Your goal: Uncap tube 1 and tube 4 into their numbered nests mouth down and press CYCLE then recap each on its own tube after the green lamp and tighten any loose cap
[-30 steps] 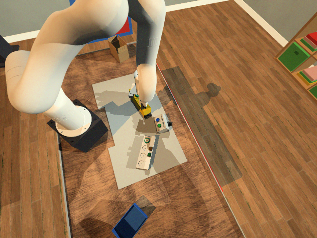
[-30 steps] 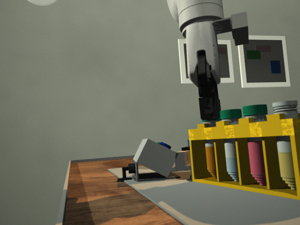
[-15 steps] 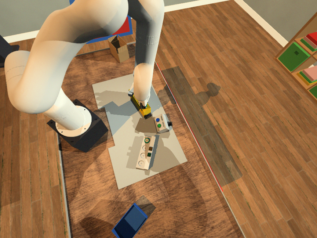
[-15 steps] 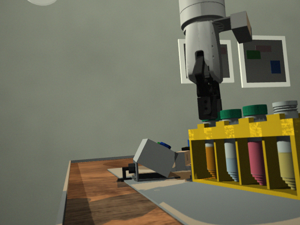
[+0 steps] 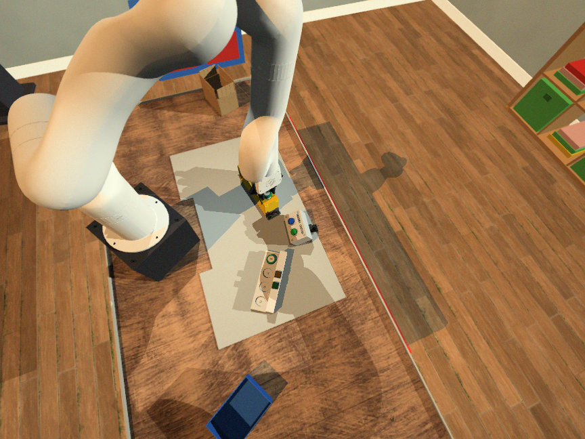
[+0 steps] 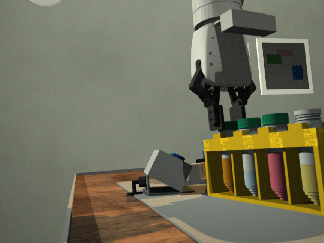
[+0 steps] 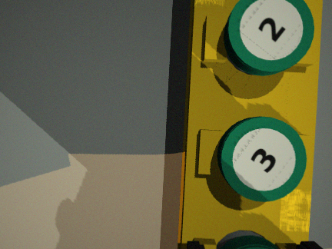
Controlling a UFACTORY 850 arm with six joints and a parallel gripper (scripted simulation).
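The green cap is 10 mm below my hand. Round my hand: blue cycle key: 70 mm ahead, 110 mm to the right, 60 mm below; then grey key housing: 90 mm ahead, 130 mm to the right, 80 mm below; then green key: 70 mm ahead, 150 mm to the right, 60 mm below.
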